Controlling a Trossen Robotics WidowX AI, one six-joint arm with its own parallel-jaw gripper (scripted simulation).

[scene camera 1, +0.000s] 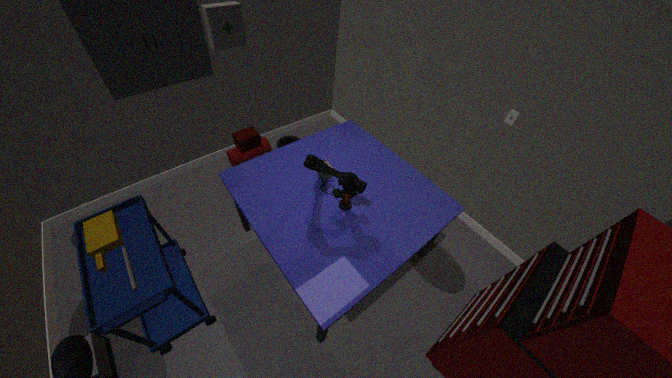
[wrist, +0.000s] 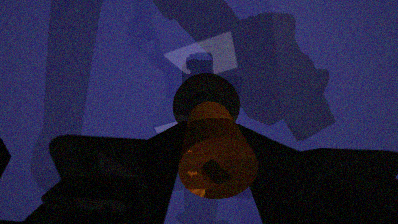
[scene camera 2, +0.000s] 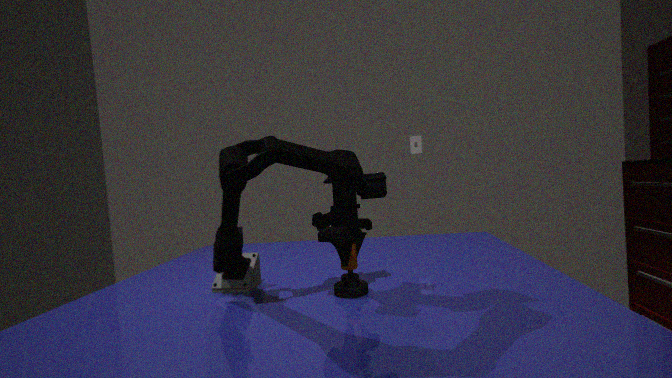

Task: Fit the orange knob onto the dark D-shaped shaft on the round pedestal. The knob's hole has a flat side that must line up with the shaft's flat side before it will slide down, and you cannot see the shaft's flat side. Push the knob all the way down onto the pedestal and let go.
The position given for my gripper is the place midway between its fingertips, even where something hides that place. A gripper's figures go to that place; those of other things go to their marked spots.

Scene:
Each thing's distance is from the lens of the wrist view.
my gripper [wrist: 210, 127]: 11 cm
dark round pedestal [wrist: 203, 87]: 15 cm

